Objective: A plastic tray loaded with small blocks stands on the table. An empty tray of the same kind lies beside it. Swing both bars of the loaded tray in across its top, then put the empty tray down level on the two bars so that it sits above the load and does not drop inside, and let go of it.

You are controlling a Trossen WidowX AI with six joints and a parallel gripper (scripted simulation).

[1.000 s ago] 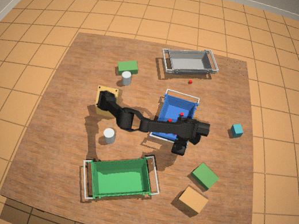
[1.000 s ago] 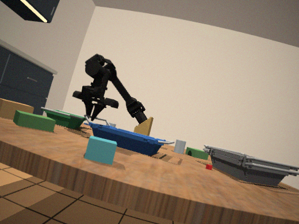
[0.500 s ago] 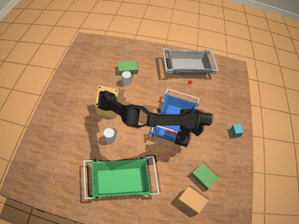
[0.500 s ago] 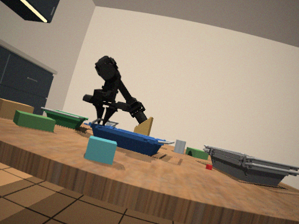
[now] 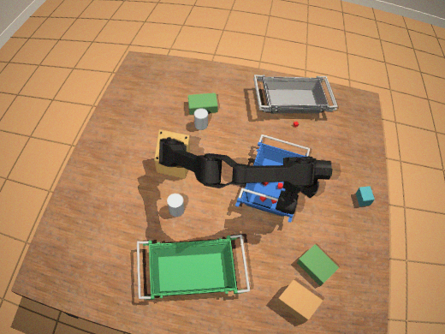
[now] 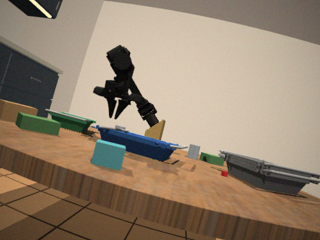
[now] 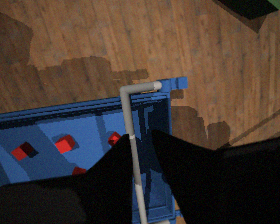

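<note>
Right now my gripper tip is 32 cm to the left of the green tray, 23 cm past it and 5 cm above it. The rest, counted from my gripper tip: teal cube (30 cm ahead, 15 cm to the left, 7 cm below); then tan box (32 cm to the right, 13 cm ahead, 7 cm below).
</note>
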